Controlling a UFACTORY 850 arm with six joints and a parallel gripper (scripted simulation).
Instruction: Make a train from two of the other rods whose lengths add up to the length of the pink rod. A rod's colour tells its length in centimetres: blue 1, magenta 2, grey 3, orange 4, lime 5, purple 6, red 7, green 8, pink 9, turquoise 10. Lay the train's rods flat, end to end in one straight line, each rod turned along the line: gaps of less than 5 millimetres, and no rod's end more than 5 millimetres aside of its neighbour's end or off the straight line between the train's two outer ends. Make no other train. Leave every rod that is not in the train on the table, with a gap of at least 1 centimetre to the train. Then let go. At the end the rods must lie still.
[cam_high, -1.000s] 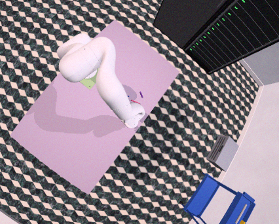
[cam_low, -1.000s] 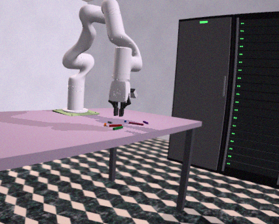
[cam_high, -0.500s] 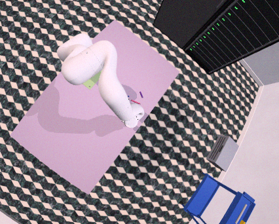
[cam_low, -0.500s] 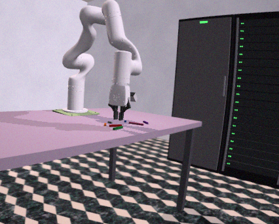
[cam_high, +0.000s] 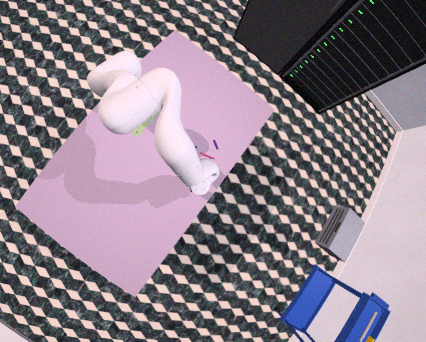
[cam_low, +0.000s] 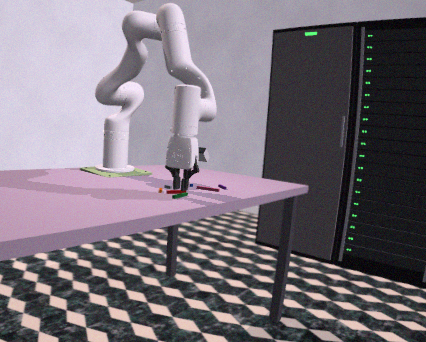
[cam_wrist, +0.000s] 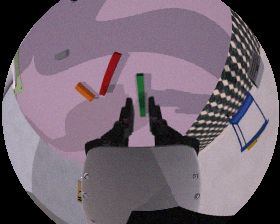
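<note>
My gripper is now 4 cm above the green rod. Round my hand: grey rod (12 cm behind, 10 cm to the left, 4 cm below); red rod (4 cm to the left, 4 cm below, 4 cm behind); short orange rod (10 cm behind, 4 cm below, 2 cm to the left).
</note>
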